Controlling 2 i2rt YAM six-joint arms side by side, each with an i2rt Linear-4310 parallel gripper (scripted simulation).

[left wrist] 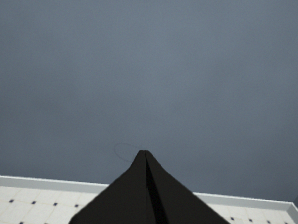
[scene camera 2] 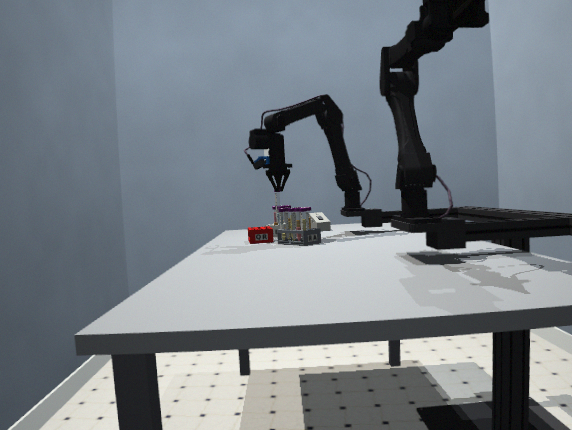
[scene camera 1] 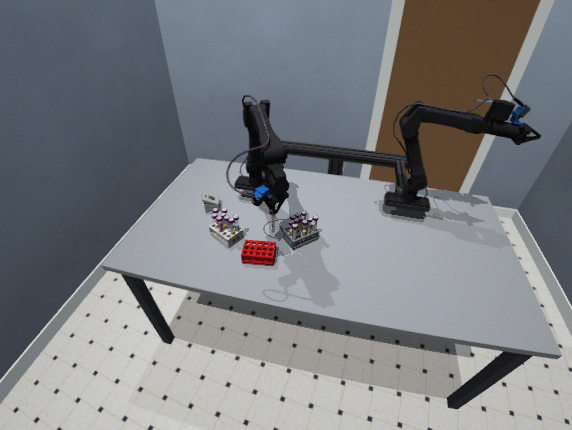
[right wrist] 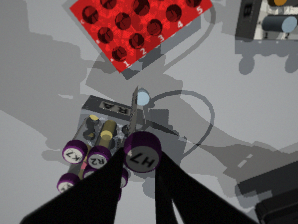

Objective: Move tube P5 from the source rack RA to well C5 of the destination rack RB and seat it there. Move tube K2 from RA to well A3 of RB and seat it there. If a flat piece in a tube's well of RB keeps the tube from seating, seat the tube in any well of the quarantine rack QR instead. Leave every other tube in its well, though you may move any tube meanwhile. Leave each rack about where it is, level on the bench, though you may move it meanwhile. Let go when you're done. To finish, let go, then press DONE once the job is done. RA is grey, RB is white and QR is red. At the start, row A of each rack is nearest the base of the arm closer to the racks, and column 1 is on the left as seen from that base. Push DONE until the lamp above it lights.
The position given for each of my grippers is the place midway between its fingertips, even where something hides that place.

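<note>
My left gripper (left wrist: 143, 158) is visible. My right gripper (scene camera 2: 279, 191) is visible too, and the right wrist view also shows my right gripper (right wrist: 140, 157). The scene has a red rack QR (scene camera 1: 264, 252), a grey rack RA (right wrist: 104, 109) and a tube (right wrist: 142, 148). In the left wrist view the red rack QR is out of frame; in the left wrist view the grey rack RA is out of frame as well.
</note>
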